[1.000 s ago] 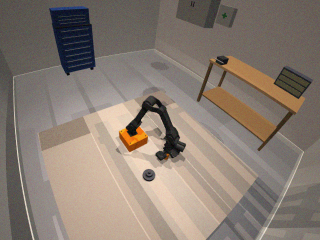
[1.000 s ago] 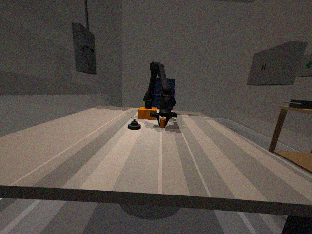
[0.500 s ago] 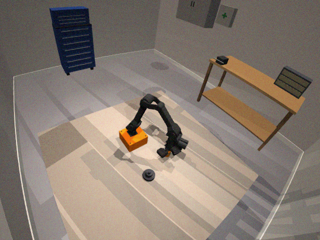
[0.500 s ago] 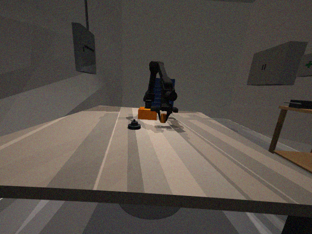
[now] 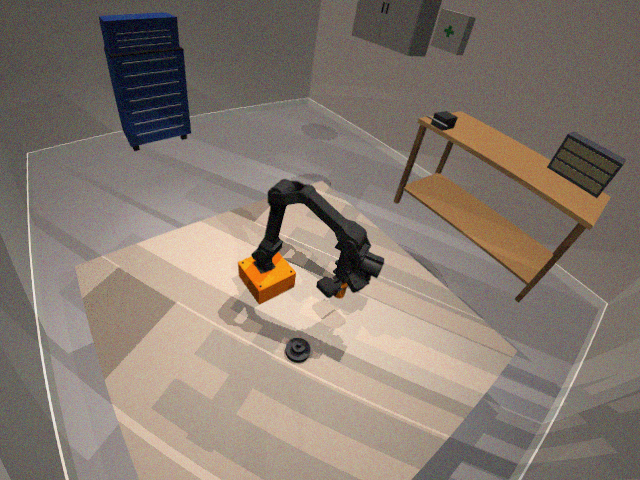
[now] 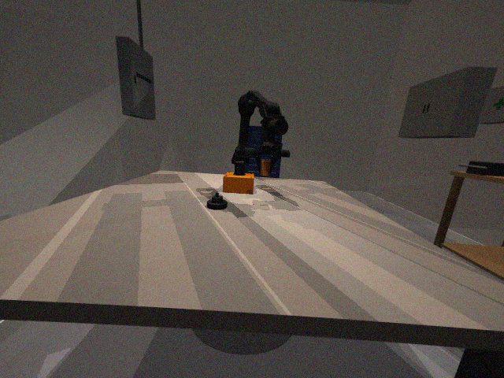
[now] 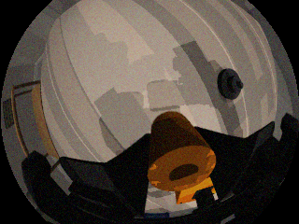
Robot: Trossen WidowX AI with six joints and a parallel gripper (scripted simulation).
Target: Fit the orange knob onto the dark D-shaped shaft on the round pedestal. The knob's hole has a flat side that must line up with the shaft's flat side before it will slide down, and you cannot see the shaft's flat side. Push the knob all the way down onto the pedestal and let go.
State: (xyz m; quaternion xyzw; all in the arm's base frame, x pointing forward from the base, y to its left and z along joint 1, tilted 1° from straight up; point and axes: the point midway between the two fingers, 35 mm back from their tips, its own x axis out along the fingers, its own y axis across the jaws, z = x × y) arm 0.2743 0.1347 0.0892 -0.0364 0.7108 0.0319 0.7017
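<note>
My gripper tip is now 6 cm short of the dark round pedestal, 19 cm to the left of it and 12 cm above it. From my gripper tip the other things lie so: knob: 2 cm above.
</note>
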